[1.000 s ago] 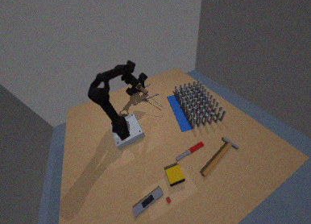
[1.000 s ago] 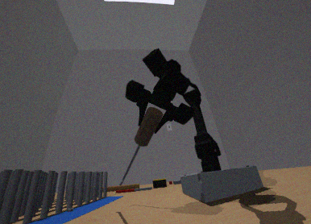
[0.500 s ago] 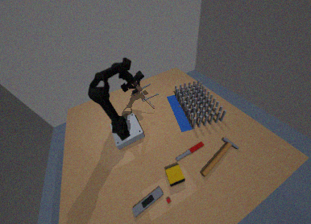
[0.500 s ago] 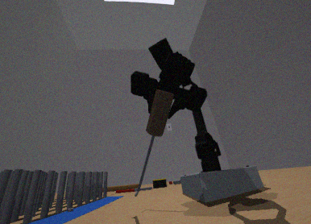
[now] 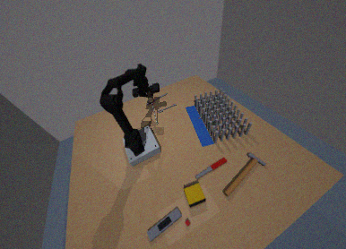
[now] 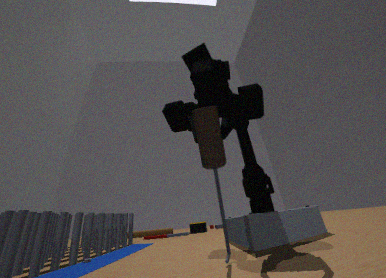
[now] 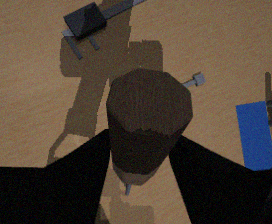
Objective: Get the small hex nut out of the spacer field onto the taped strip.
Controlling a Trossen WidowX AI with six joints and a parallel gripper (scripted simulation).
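The hook tool lies 2 cm behind my gripper tip, 5 cm to the right of it and 9 cm below it. Also, from my gripper tip: yellow block 14 cm behind, 65 cm to the right, 17 cm below; then red-and-grey screwdriver 2 cm ahead, 60 cm to the right, 18 cm below; then blue taped strip 19 cm ahead, 30 cm to the right, 19 cm below.
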